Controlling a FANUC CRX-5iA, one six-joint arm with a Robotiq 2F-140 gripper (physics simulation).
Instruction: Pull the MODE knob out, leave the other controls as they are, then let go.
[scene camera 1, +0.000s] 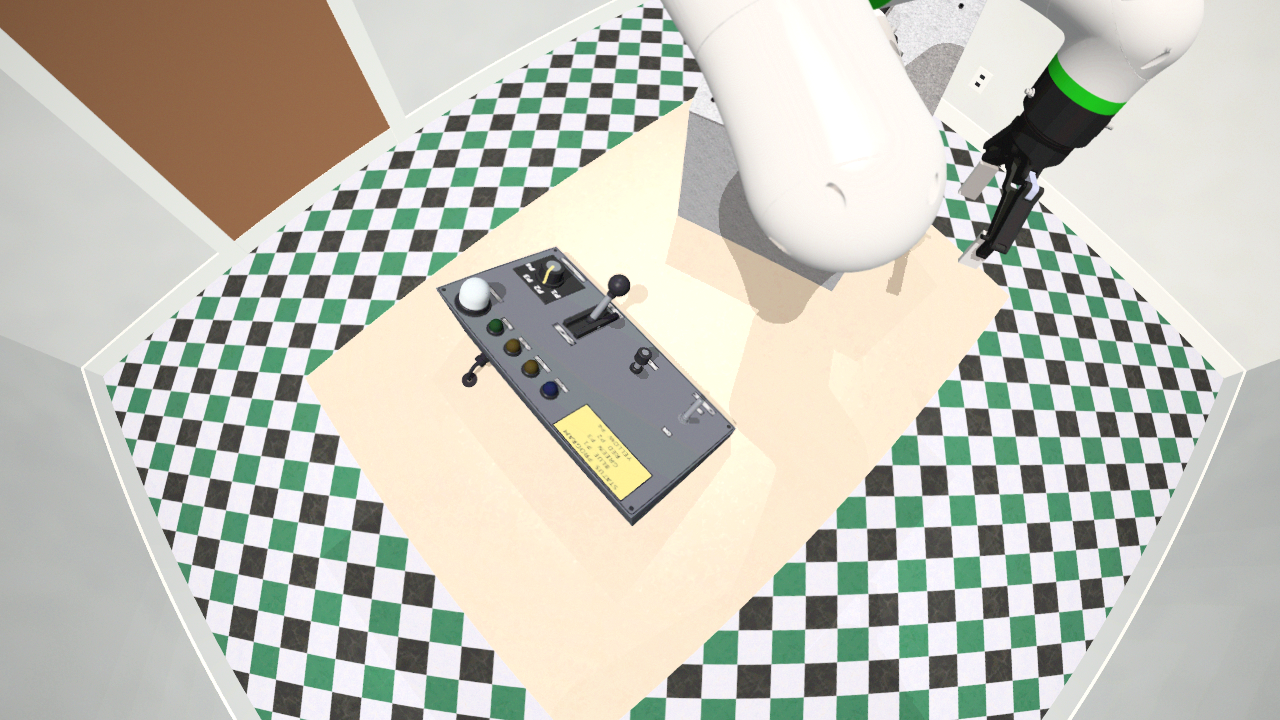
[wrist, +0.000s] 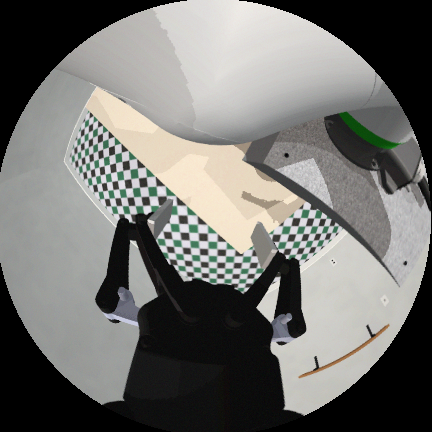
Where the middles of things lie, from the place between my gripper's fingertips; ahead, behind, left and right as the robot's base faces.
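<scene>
Dark grey control panel (scene camera 1: 624, 428): 50 cm ahead of my hand, 33 cm to the right of it and 28 cm below it. Relative to the ball-topped lever (scene camera 1: 619, 285), my hand is far above, far to the left and far short of it. Going by their middles, the ball-topped lever is the nearest to my hand of the things named here.
</scene>
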